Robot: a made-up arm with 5 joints. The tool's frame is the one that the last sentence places. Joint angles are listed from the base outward.
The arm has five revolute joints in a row. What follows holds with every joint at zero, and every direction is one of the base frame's.
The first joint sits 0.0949 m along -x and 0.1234 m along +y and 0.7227 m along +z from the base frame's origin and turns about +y.
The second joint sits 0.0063 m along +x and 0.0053 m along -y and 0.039 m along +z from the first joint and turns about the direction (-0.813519, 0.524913, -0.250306).
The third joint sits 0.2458 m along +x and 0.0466 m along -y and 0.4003 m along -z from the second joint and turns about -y.
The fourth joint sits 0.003 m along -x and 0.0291 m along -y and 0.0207 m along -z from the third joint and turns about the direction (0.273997, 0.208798, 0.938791).
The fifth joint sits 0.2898 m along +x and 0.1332 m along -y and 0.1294 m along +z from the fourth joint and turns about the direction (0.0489, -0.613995, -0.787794).
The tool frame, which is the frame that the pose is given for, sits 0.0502 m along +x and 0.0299 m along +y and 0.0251 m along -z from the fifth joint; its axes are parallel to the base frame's.
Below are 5 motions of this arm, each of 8 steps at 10 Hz.
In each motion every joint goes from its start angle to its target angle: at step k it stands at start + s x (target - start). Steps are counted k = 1, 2, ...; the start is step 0. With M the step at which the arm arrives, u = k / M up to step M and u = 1 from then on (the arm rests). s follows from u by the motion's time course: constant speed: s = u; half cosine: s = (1 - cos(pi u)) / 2; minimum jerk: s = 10 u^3 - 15 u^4 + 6 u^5.
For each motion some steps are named. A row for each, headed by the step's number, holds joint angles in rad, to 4 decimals.
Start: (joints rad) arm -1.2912 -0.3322 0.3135 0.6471 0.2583
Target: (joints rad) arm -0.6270 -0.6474 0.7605 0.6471 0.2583
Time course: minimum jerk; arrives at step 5
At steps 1, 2, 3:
1: -1.2527 -0.3505 0.3394 0.6471 0.2583
2: -1.0804 -0.4323 0.4554 0.6471 0.2583
3: -0.8378 -0.5473 0.6186 0.6471 0.2583

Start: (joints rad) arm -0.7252 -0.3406 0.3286 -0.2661 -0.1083
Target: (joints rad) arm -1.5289 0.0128 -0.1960 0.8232 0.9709
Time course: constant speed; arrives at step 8
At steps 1, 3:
1: -0.8257 -0.2964 0.2630 -0.1299 0.0266
3: -1.0266 -0.2081 0.1319 0.1424 0.2964

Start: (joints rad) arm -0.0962 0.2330 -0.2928 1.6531 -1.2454
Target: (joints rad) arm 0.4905 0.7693 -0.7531 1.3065 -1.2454
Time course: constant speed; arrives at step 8
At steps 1, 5, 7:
1: -0.0229 0.3000 -0.3503 1.6098 -1.2454
5: 0.2705 0.5682 -0.5805 1.4365 -1.2454
7: 0.4172 0.7023 -0.6956 1.3498 -1.2454

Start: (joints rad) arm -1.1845 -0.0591 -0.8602 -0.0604 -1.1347
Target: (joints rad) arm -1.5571 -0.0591 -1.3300 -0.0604 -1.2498
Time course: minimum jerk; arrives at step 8
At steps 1, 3, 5, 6, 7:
1: -1.1905 -0.0591 -0.8677 -0.0604 -1.1365
3: -1.2870 -0.0591 -0.9895 -0.0604 -1.1664
5: -1.4546 -0.0591 -1.2007 -0.0604 -1.2181
6: -1.5185 -0.0591 -1.2814 -0.0604 -1.2379
7: -1.5511 -0.0591 -1.3225 -0.0604 -1.2480

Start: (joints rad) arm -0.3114 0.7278 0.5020 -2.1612 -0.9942
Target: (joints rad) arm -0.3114 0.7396 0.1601 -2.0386 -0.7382
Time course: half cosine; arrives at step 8
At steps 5, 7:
5: -0.3114 0.7360 0.2656 -2.0764 -0.8172
7: -0.3114 0.7392 0.1731 -2.0433 -0.7479

